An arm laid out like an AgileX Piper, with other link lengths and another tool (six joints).
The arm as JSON. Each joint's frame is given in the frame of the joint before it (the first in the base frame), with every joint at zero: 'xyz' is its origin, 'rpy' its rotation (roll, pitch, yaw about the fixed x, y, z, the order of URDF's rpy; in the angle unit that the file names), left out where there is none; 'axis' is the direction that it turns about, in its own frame. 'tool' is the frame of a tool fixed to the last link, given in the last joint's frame.
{
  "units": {
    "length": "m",
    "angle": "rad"
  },
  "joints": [
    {
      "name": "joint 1",
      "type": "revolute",
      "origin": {
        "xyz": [
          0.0,
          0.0,
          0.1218
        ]
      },
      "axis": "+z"
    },
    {
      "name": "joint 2",
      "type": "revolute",
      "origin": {
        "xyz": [
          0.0,
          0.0,
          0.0
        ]
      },
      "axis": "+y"
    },
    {
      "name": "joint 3",
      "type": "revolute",
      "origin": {
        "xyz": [
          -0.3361,
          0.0,
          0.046
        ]
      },
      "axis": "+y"
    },
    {
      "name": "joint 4",
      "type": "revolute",
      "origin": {
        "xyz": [
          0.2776,
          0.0,
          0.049
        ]
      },
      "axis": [
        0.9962,
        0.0,
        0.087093
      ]
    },
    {
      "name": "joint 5",
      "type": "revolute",
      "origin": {
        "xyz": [
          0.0,
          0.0,
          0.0
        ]
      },
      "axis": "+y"
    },
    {
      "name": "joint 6",
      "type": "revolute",
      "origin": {
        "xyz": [
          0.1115,
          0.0,
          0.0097
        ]
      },
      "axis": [
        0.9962,
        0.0,
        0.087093
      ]
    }
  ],
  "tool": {
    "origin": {
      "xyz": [
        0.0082,
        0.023,
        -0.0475
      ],
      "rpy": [
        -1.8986,
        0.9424,
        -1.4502
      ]
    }
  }
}
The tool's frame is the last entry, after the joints.
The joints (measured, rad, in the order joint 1, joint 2, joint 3, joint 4, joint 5, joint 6), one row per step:
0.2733 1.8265 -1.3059 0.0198 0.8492 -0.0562
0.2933 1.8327 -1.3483 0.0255 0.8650 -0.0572
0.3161 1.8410 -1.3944 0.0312 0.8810 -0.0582
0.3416 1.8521 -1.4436 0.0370 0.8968 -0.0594
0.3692 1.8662 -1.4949 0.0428 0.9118 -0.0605
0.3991 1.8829 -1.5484 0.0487 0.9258 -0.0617
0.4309 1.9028 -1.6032 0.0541 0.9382 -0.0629
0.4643 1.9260 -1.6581 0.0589 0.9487 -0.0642
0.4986 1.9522 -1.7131 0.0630 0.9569 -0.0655
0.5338 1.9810 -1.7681 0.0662 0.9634 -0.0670
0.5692 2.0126 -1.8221 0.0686 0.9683 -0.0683
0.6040 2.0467 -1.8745 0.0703 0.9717 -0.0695
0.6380 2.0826 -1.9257 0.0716 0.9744 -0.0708
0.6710 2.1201 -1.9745 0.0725 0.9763 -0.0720
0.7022 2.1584 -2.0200 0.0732 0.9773 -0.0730
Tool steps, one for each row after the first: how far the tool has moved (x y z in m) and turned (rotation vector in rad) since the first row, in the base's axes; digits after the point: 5 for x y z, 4 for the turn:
0.00472 0.01005 0.00871 0.0106 -0.0182 0.0190
0.00933 0.02157 0.01771 0.0221 -0.0375 0.0410
0.01369 0.03456 0.02656 0.0343 -0.0569 0.0662
0.01766 0.04883 0.03487 0.0472 -0.0758 0.0937
0.02110 0.06449 0.04276 0.0610 -0.0949 0.1237
0.02395 0.08137 0.04967 0.0750 -0.1135 0.1559
0.02609 0.09931 0.05511 0.0887 -0.1305 0.1900
0.02760 0.11807 0.05914 0.1021 -0.1469 0.2252
0.02832 0.13756 0.06181 0.1150 -0.1624 0.2616
0.02827 0.15749 0.06265 0.1269 -0.1757 0.2981
0.02754 0.17747 0.06156 0.1376 -0.1867 0.3339
0.02610 0.19730 0.05890 0.1472 -0.1956 0.3690
0.02390 0.21680 0.05438 0.1553 -0.2017 0.4029
0.02111 0.23548 0.04811 0.1618 -0.2049 0.4349

